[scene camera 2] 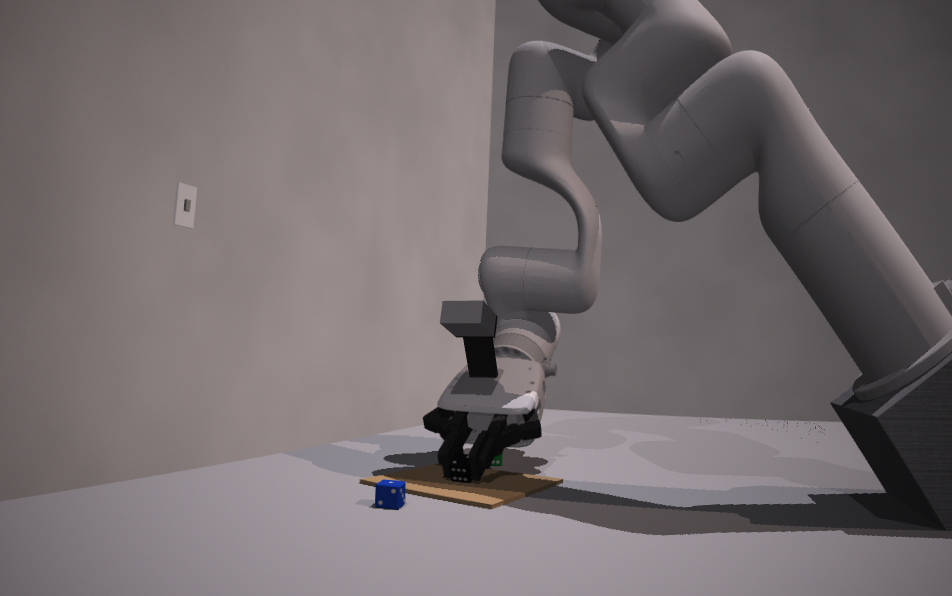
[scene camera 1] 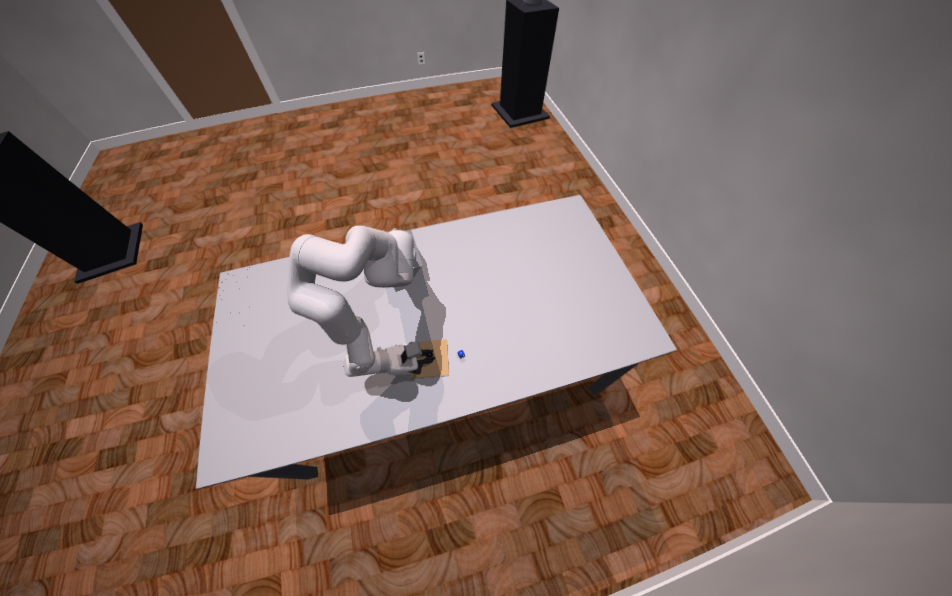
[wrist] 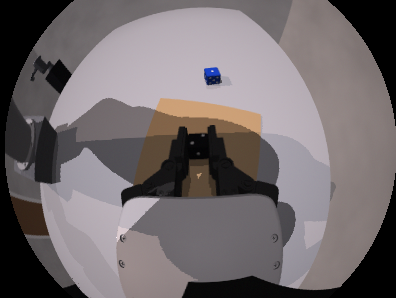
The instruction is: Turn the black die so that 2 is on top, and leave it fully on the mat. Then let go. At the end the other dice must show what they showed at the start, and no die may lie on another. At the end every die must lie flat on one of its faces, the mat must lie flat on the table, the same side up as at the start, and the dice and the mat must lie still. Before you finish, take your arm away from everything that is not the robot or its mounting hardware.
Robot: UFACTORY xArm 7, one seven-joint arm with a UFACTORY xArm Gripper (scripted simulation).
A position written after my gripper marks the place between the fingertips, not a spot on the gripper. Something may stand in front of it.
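There is a blue die (scene camera 2: 389,494) that I can see. I also see a tan mat (scene camera 2: 496,488), which appears at (scene camera 1: 439,367) and at (wrist: 241,130) as well. And there is my own gripper (scene camera 2: 459,467), visible too at (scene camera 1: 432,355) and at (wrist: 197,136).
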